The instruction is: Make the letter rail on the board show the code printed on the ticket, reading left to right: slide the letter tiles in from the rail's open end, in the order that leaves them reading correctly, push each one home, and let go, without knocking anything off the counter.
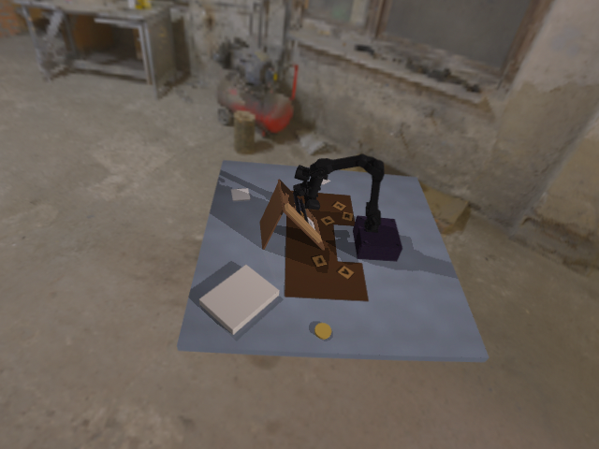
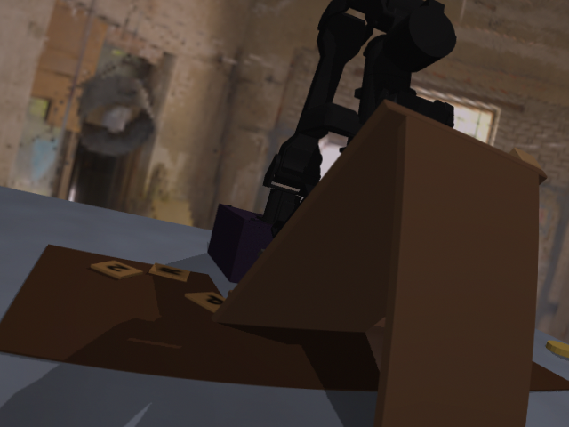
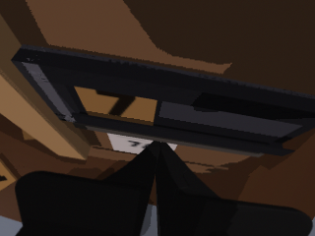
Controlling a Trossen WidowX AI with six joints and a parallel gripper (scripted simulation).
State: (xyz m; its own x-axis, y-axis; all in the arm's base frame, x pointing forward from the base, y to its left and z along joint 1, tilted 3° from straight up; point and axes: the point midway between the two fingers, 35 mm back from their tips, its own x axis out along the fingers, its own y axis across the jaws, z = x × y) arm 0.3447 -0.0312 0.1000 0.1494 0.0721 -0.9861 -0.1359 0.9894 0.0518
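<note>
The white ticket lies 4 cm behind my gripper tip, 1 cm to the left of it and 10 cm below it. Also, from my gripper tip: yellow disc 8 cm behind, 58 cm to the left, 17 cm below; then brown mat 14 cm behind, 4 cm to the left, 18 cm below.
</note>
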